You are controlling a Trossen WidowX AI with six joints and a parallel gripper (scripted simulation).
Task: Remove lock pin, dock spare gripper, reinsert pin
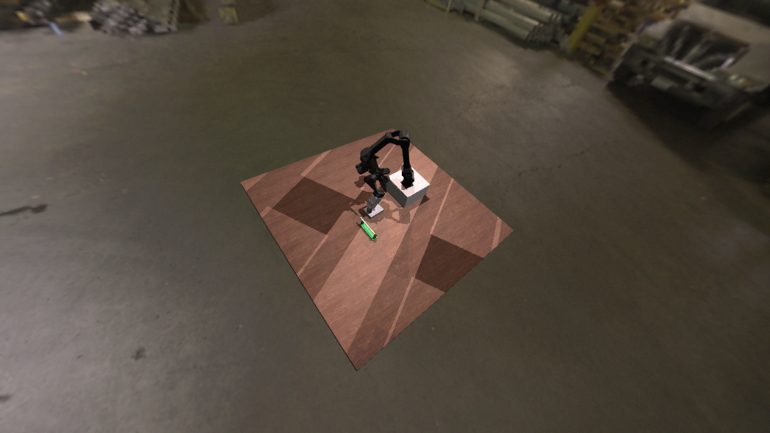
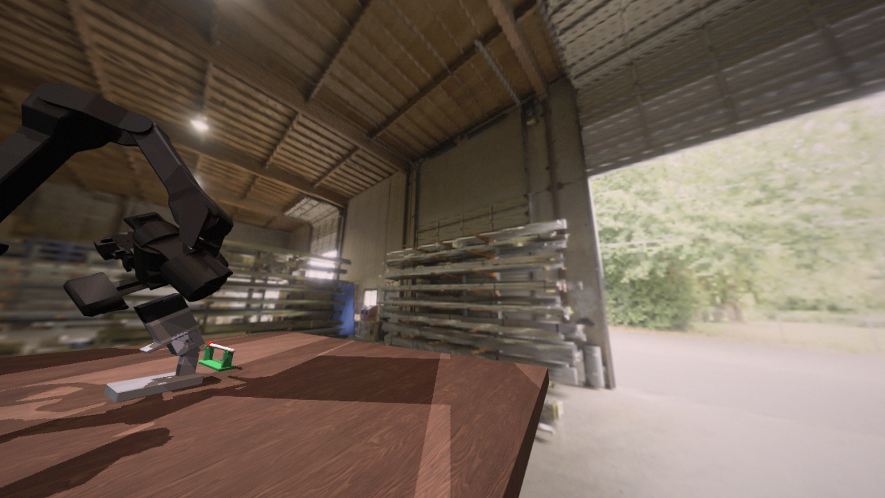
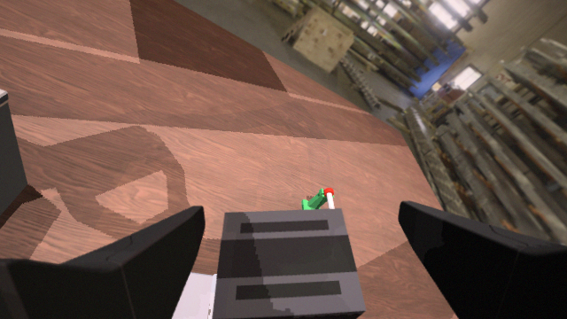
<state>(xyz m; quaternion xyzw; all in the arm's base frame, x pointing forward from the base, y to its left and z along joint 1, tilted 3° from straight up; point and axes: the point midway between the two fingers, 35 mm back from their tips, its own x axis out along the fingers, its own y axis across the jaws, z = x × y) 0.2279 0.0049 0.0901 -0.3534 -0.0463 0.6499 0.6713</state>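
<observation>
Right now the green cradle is 140 mm ahead of my gripper tip, 110 mm to the left of it and 150 mm below it. The rest, counted from my gripper tip: spare gripper (20 mm ahead, 10 mm to the right, 60 mm below); mount (40 mm ahead, 10 mm to the right, 120 mm below).
</observation>
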